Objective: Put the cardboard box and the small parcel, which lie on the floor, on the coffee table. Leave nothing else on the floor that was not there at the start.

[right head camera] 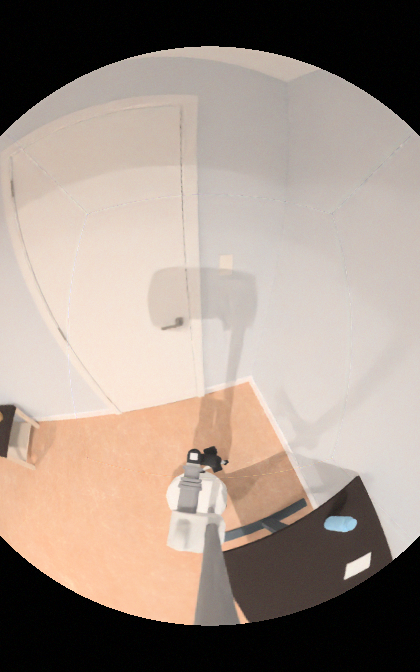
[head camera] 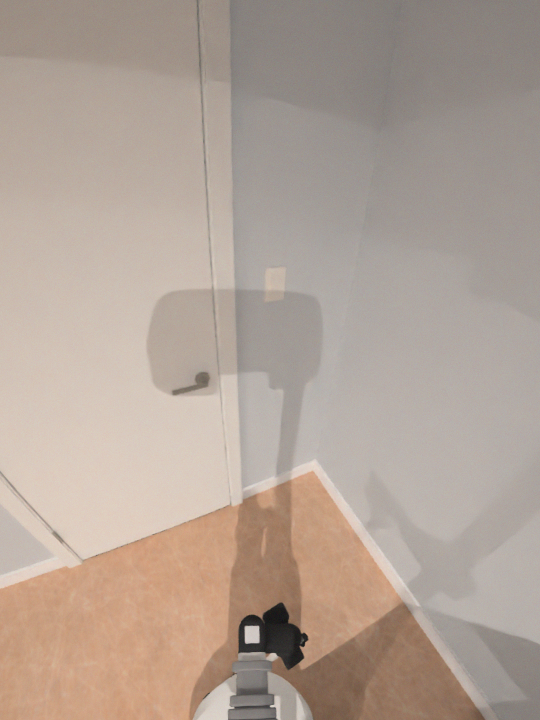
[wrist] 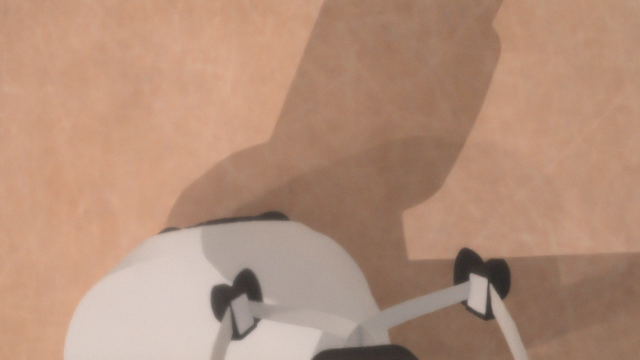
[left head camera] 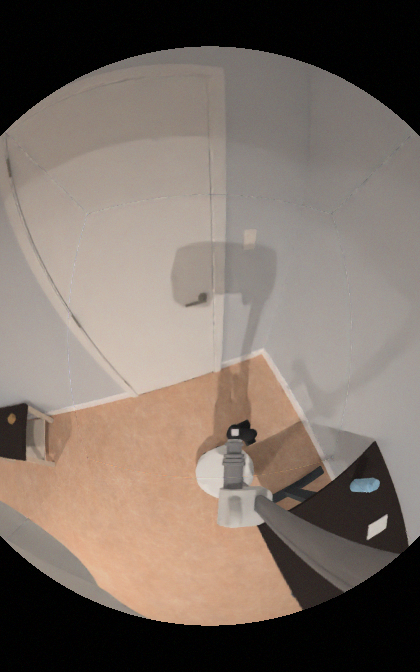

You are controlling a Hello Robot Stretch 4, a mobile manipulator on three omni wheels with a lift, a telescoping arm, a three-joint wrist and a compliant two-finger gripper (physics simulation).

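Places are measured from the robot's base along level axes (x left, y back, z up), in millimetres.
Pixels of known places: gripper, fingertip midpoint: (wrist: 356, 281).
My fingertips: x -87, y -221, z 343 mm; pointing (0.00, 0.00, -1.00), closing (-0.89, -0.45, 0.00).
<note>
Behind a point stands the place of what it marks.
My gripper (head camera: 284, 636) (left head camera: 245, 433) (right head camera: 213, 459) (wrist: 356, 281) {z 343, x -87, y -221 mm} is open and empty. In the wrist view its two black fingertips stand wide apart over the tan floor (wrist: 150, 100) {z -28, x 343, y -306 mm} and the robot's white base (wrist: 150, 280) {z 186, x 121, y -95 mm}. The cardboard box and the small parcel do not show in these views. A small table (left head camera: 12, 442) (right head camera: 5, 440) with a dark top and pale legs stands at the far left in both side head views, cut off by the view edge. I cannot tell whether it is the coffee table.
A closed door (head camera: 116, 290) {z 1246, x 358, y -809 mm} and a wall corner are ahead. A large dark table (left head camera: 335, 505) (right head camera: 300, 555) stands close at the right, with a blue bottle (left head camera: 365, 485) (right head camera: 340, 523) and a white card (left head camera: 377, 527) (right head camera: 357, 566) on it. Its dark foot bar (left head camera: 300, 484) (right head camera: 295, 507) lies near my base.
</note>
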